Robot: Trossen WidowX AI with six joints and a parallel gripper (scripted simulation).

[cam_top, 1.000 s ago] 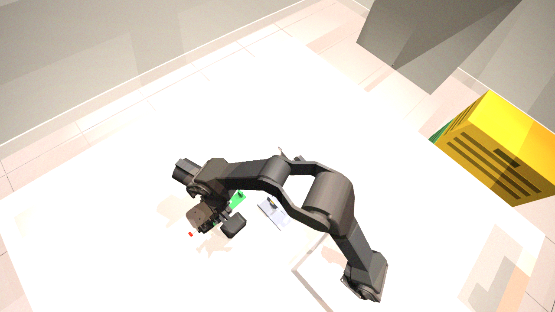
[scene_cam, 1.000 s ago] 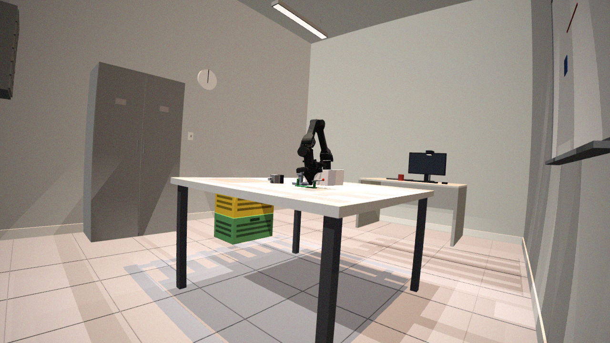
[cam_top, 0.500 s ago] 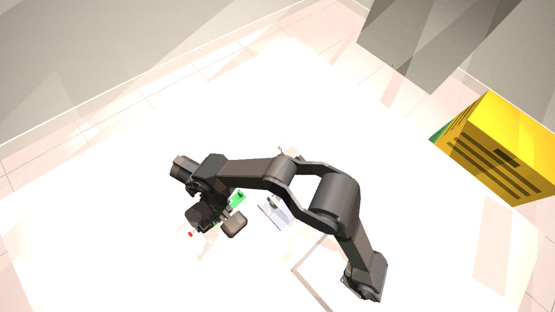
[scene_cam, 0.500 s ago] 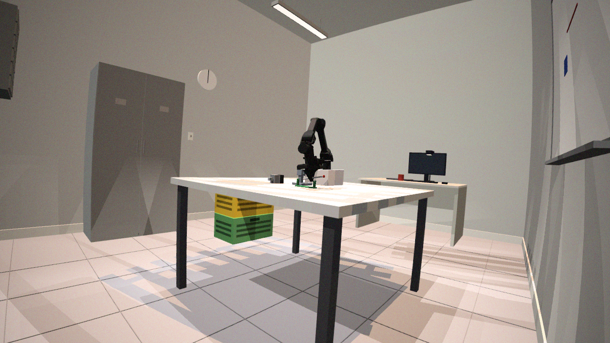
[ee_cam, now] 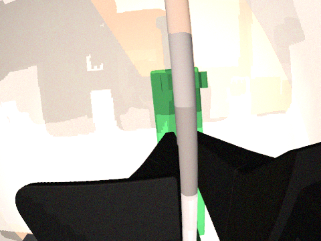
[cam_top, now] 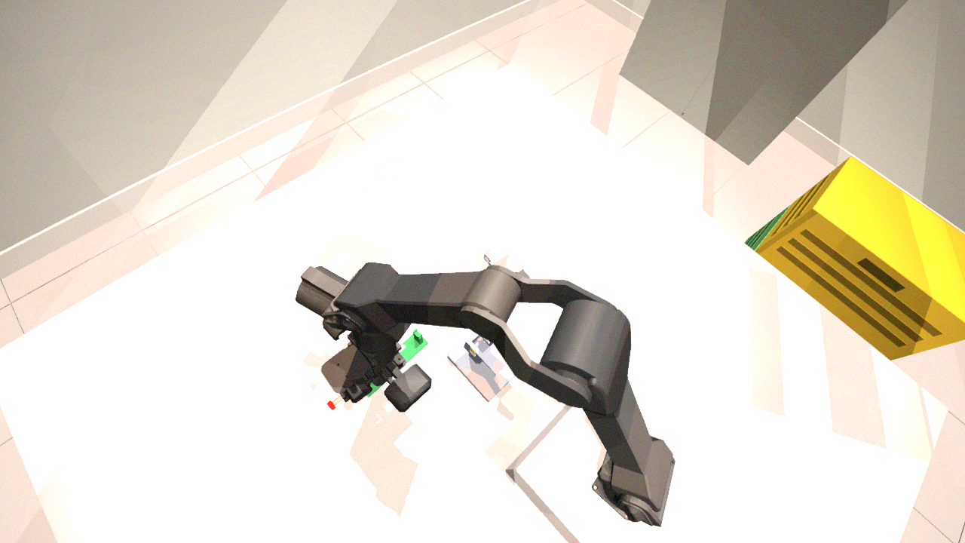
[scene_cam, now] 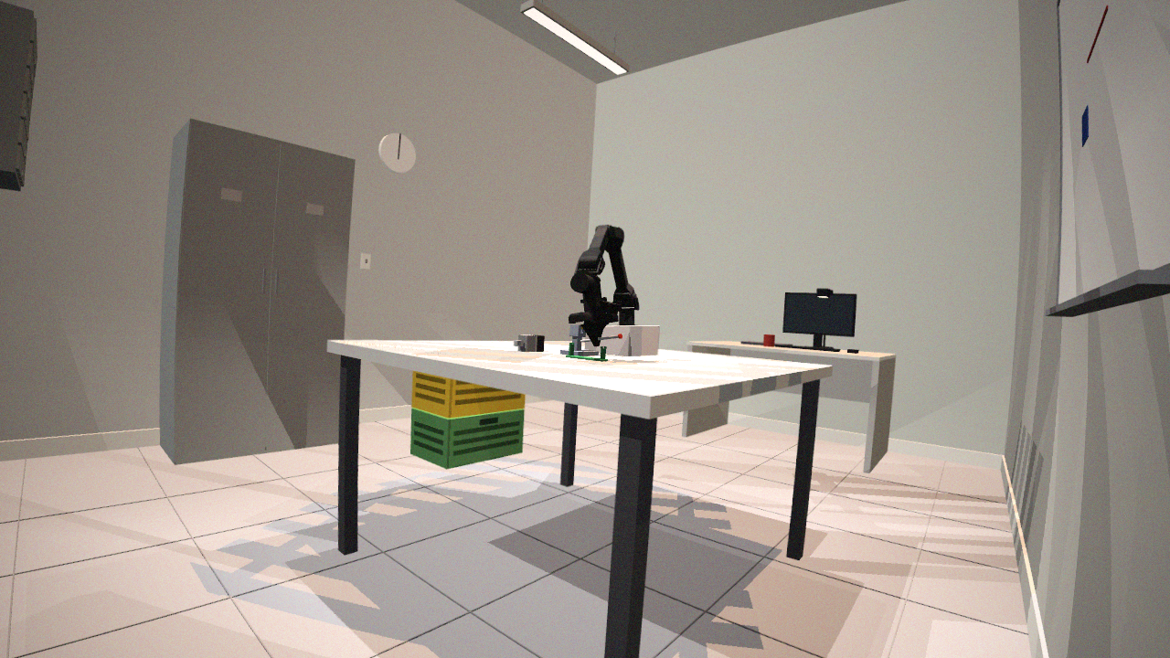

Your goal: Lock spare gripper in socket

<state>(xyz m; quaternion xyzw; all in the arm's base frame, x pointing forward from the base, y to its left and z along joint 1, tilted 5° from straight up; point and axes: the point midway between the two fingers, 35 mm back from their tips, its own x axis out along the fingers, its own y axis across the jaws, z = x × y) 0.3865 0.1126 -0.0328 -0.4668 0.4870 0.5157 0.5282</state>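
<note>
The pin cradle lies 3 cm to the right of my gripper tip and 2 cm below it. From my gripper tip the other things lie so: socket: 14 cm to the right, 11 cm behind, 1 cm above; spare gripper: 30 cm to the right, 3 cm behind, 1 cm below.
</note>
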